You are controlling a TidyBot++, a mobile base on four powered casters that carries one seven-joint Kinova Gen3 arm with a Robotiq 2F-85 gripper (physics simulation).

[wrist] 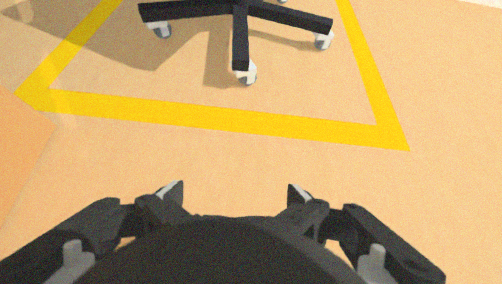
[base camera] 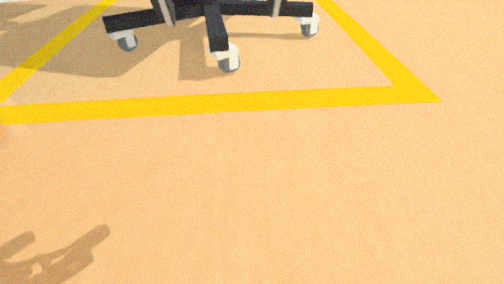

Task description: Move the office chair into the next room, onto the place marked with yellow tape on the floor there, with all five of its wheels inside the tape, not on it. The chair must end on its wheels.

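Frame: origin at the arm's base, x back, y down, z right, level; metres.
Seen in the pictures: gripper, fingertip midpoint: (wrist: 236, 193) (base camera: 222, 14).
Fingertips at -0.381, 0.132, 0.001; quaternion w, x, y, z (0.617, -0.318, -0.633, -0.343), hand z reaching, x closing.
Note:
A point is followed by its place in that frame, as x, y, z.
The office chair (base camera: 217, 31) {-0.799, 0.290, -0.017} (wrist: 240, 42) {-0.836, 0.290, -0.021} stands on its wheels; its black base shows at the top of both views, and its seat and back are out of view. Three wheels show in the base camera view, and part of another shows in the wrist view. These wheels are inside the yellow tape (base camera: 250, 101) {-0.645, 0.396, 0.047} (wrist: 225, 120) {-0.644, 0.396, -0.043}, apart from it; any other wheel is hidden or out of view. My gripper (base camera: 222, 19) {-0.381, 0.132, 0.001} (wrist: 236, 193) {-0.381, 0.132, 0.001} is open and empty. Its fingertips show in front of the chair's base in the base camera view.
An orange-brown surface (wrist: 20, 150) {-0.490, 0.345, -0.439}, perhaps a wall or door edge, stands at the left, close to the tape's near left corner. A pale edge (wrist: 482, 4) {-1.722, 0.395, 1.445} shows at the top right of the wrist view. A gripper-shaped shadow (base camera: 75, 250) {-0.314, 0.397, -0.216} falls on the floor at the lower left.

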